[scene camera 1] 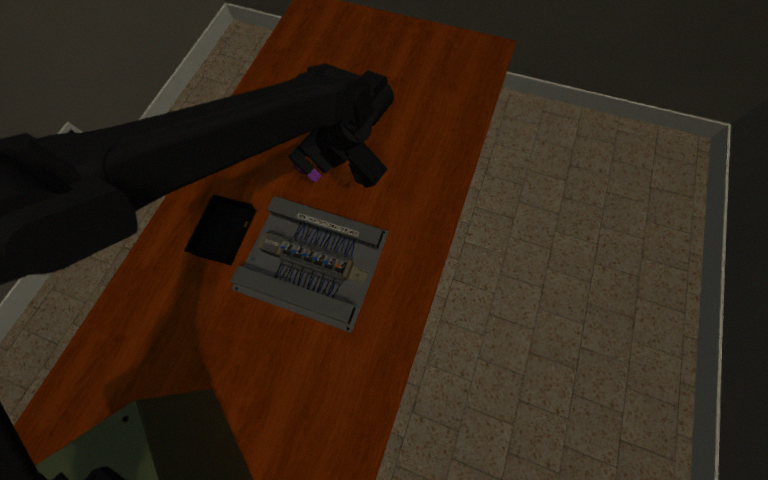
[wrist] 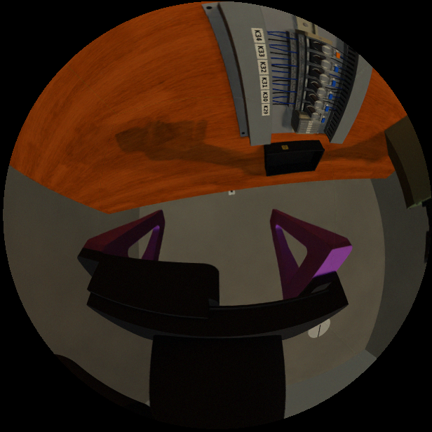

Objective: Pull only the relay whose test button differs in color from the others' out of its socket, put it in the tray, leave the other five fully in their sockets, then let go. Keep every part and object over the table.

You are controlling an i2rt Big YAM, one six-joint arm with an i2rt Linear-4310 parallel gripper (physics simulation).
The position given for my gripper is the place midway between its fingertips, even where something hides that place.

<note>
In view: my gripper (wrist: pixel 217 215) and a grey panel (scene camera 1: pixel 352 292).
</note>
